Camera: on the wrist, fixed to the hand. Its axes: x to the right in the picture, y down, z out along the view.
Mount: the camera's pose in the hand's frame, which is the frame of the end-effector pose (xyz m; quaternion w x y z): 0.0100 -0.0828 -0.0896 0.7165 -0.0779 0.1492 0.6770
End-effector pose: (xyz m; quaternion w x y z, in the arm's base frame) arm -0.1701 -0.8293 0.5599 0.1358 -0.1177 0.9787 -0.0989
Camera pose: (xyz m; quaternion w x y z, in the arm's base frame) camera -0.1885 -0.8963 0.6607 0.0091 0.5824 0.8089 0.0798
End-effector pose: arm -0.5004 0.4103 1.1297 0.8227 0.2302 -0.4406 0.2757
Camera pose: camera -0.3879 0.4071 1.0817 0.4865 -0.2386 -0.3703 0.7545
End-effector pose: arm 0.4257 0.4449 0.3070 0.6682 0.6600 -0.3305 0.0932
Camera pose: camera 0.5083 0.5171 0.2527 0.5164 0.1832 -0.5912 0.5919
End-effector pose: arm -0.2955 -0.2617 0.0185 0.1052 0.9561 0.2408 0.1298
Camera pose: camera -0.3496 -0.1730 0.0832 0.0261 0.8205 -0.4691 0.3256
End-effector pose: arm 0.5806 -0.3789 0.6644 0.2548 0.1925 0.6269 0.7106
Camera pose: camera 0.5295 -0.4369 0.5695 0.3771 -0.4365 -0.3015 -0.7592
